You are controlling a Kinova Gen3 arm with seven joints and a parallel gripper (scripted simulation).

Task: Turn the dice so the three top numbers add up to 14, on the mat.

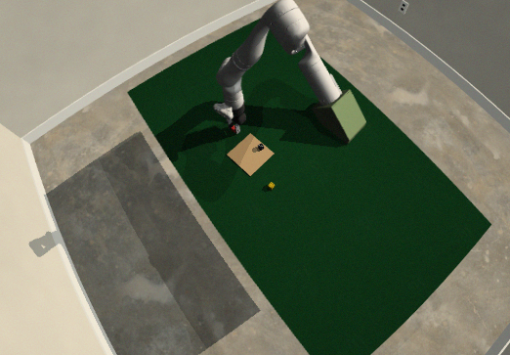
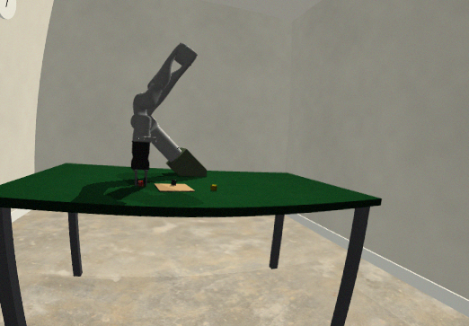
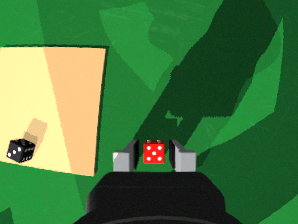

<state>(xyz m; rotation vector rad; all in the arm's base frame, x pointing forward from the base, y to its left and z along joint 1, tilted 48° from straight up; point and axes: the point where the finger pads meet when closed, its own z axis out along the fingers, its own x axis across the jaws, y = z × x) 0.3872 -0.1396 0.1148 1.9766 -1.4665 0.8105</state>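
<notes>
The red die lies 10 mm below my hand. Also, from my hand: black die 40 mm behind, 140 mm to the left, 10 mm below; yellow die 40 mm ahead, 300 mm to the left, 10 mm below; tan mat 20 mm ahead, 140 mm to the left, 20 mm below.
</notes>
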